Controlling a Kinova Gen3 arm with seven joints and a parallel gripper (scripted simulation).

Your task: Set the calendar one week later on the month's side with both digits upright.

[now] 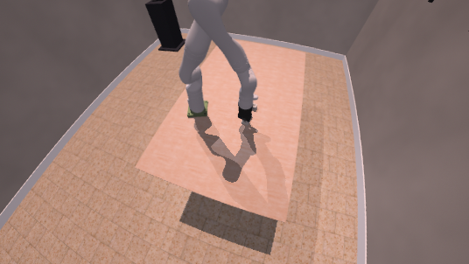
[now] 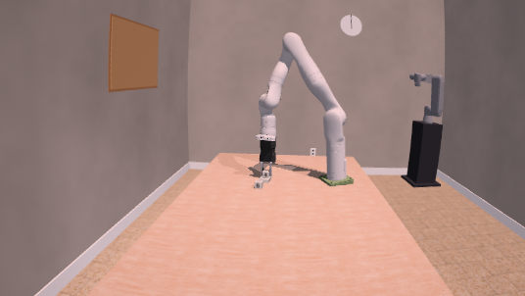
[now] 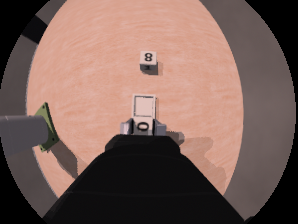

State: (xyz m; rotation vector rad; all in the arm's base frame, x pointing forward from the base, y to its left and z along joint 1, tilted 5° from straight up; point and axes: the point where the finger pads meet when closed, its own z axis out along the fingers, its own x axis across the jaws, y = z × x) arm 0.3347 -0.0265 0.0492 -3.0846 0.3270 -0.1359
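Right now my hand is 30 mm above the tray and 20 mm to the right of it.
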